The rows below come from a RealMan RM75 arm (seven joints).
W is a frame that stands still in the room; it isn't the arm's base.
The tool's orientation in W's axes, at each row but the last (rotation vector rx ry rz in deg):
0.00, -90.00, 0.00
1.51, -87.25, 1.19
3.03, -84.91, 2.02
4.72, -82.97, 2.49
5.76, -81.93, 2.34
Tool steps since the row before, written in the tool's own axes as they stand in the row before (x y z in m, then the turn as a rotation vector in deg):
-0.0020, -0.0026, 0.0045, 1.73, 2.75, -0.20
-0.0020, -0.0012, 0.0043, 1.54, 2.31, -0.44
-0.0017, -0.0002, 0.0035, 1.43, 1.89, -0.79
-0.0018, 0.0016, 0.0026, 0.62, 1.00, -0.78
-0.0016, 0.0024, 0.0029, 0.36, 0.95, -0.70
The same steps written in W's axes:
-0.0045, -0.0026, -0.0020, 0.20, 2.75, 1.73
-0.0044, -0.0013, -0.0018, 0.44, 2.32, 1.53
-0.0036, -0.0004, -0.0014, 0.81, 1.92, 1.38
-0.0029, 0.0014, -0.0014, 0.77, 1.05, 0.55
-0.0033, 0.0022, -0.0011, 0.66, 1.00, 0.30

